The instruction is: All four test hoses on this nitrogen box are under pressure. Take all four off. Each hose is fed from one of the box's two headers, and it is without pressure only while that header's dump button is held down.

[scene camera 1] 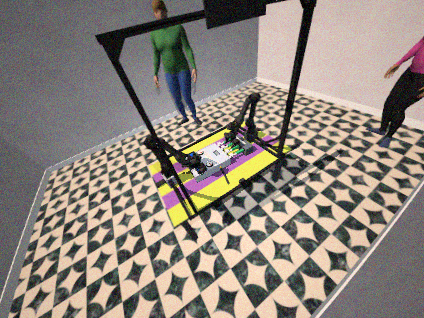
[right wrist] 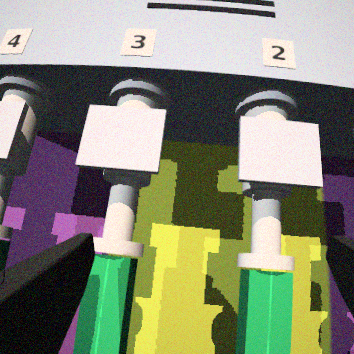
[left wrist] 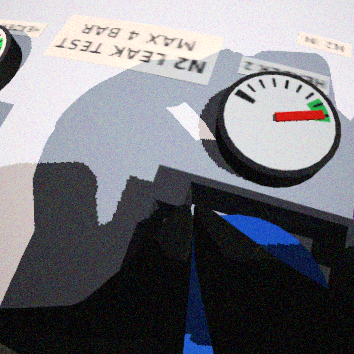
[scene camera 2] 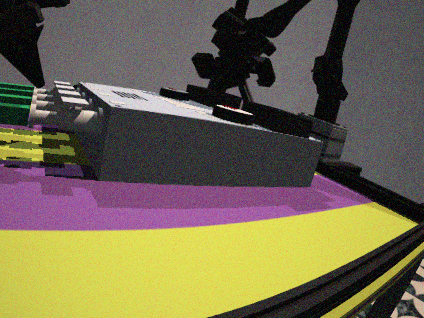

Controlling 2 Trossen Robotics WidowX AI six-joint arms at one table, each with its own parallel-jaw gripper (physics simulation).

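Places are measured from the left arm's base along level axes (x left, y back, z up), in centimetres.
Where they show: left gripper, fingertip midpoint: (scene camera 1: pixel 202 164) (left wrist: pixel 190 216) (scene camera 2: pixel 209 92); right gripper, fingertip midpoint: (scene camera 1: pixel 228 145) (right wrist: pixel 212 246) (scene camera 2: pixel 39 83); left arm's base, link origin: (scene camera 1: pixel 168 174) (scene camera 2: pixel 324 120); right arm's base, link origin: (scene camera 1: pixel 250 132).
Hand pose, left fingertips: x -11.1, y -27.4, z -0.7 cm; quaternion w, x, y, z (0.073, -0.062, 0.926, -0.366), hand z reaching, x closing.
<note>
Each offset is from my left fingertips to the centre of the thing. "spot": to the spot under its first point. Level surfaces: height alone.
The grey nitrogen box (scene camera 1: pixel 220 161) (scene camera 2: pixel 195 151) lies on the striped mat. My left gripper (scene camera 1: pixel 195 161) (scene camera 2: pixel 245 91) (left wrist: pixel 190 216) is shut and empty, its tips over the blue dump button @(dx -2.0, dy +3.0, dz -2.0 cm) (left wrist: pixel 267 232) in its black housing. Beside it the header 2 gauge @(spot: dx -3.3, dy -4.9, dz -1.0 cm) (left wrist: pixel 279 126) has its red needle on the green mark at the scale's end. My right gripper (scene camera 1: pixel 228 137) (right wrist: pixel 212 246) is open and empty, its fingers either side of green hoses 3 @(spot: dx -1.6, dy -35.0, dz -4.0 cm) (right wrist: pixel 105 298) and 2 @(spot: dx +5.0, dy -35.8, dz -4.0 cm) (right wrist: pixel 265 309). Both are plugged into their ports and carry white tags. Hose 4 @(spot: dx -6.2, dy -27.0, dz -2.8 cm) (right wrist: pixel 10 123) shows at the left edge.
The yellow and purple mat @(dz -10.5 cm) (scene camera 1: pixel 229 186) (scene camera 2: pixel 211 268) sits inside a black frame with tall posts (scene camera 1: pixel 293 79). A grey block @(spot: dx -13.3, dy -43.6, dz -3.2 cm) (scene camera 1: pixel 248 148) holds the hoses' far ends. A person in a green top (scene camera 1: pixel 174 57) stands behind the rig.
</note>
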